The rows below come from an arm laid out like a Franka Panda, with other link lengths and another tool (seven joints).
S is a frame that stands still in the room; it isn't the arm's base.
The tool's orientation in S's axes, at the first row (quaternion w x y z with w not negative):
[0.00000 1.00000 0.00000 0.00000]
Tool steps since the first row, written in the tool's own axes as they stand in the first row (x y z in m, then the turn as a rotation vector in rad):
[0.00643 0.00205 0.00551 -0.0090 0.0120 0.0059]
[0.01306 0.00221 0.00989 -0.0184 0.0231 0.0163]
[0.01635 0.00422 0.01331 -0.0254 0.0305 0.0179]
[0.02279 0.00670 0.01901 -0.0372 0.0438 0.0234]
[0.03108 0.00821 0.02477 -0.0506 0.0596 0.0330]
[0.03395 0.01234 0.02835 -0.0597 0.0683 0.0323]
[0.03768 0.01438 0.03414 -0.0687 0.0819 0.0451]
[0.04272 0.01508 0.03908 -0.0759 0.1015 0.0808]
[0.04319 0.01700 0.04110 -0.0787 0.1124 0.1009]
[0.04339 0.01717 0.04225 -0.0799 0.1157 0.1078]
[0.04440 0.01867 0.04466 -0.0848 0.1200 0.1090]
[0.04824 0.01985 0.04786 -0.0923 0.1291 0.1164]
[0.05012 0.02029 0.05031 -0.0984 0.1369 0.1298]
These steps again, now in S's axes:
[0.00643 -0.00205 -0.00551 -0.0090 -0.0120 -0.0059]
[0.01306 -0.00221 -0.00989 -0.0184 -0.0231 -0.0163]
[0.01635 -0.00422 -0.01331 -0.0254 -0.0305 -0.0179]
[0.02279 -0.00670 -0.01901 -0.0372 -0.0438 -0.0234]
[0.03108 -0.00821 -0.02477 -0.0506 -0.0596 -0.0330]
[0.03395 -0.01234 -0.02835 -0.0597 -0.0683 -0.0323]
[0.03768 -0.01438 -0.03414 -0.0687 -0.0819 -0.0451]
[0.04272 -0.01508 -0.03908 -0.0759 -0.1015 -0.0808]
[0.04319 -0.01700 -0.04110 -0.0787 -0.1124 -0.1009]
[0.04339 -0.01717 -0.04225 -0.0799 -0.1157 -0.1078]
[0.04440 -0.01867 -0.04466 -0.0848 -0.1200 -0.1090]
[0.04824 -0.01985 -0.04786 -0.0923 -0.1291 -0.1164]
[0.05012 -0.02029 -0.05031 -0.0984 -0.1369 -0.1298]

